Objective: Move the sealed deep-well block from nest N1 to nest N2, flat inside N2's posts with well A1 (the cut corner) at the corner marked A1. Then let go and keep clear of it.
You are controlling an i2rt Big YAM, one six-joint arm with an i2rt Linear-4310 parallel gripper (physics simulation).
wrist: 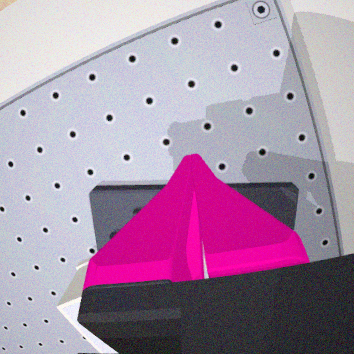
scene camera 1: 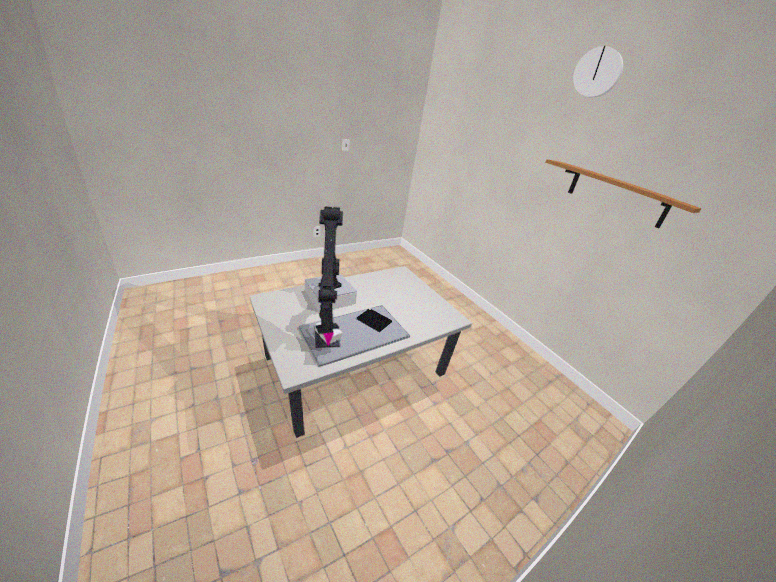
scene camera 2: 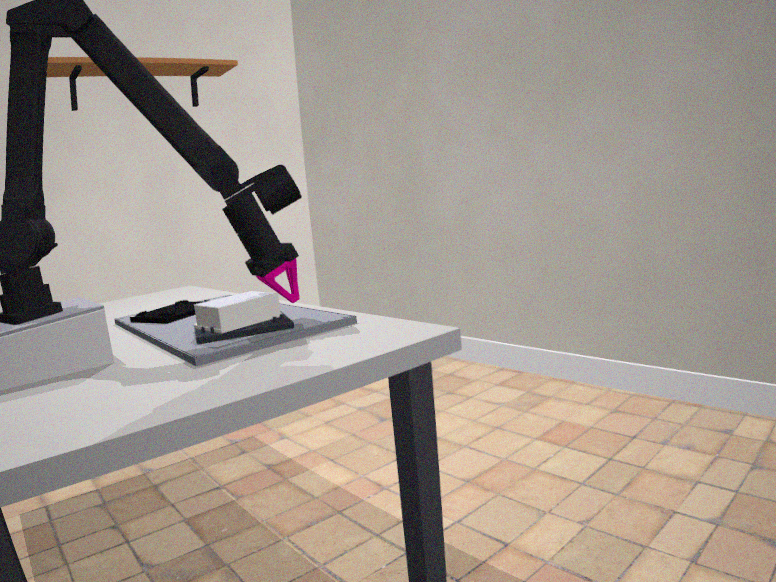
Note:
My gripper (scene camera 2: 295,301) is shut, holding nothing. Also in view: a white block (scene camera 2: 229,313). Further things: a black nest (wrist: 112,206) and a grey perforated plate (scene camera 1: 356,336).
The white block is seen too in the wrist view (wrist: 68,305). My gripper shows as well in the wrist view (wrist: 193,165). The grey perforated plate shows as well in the wrist view (wrist: 218,85).

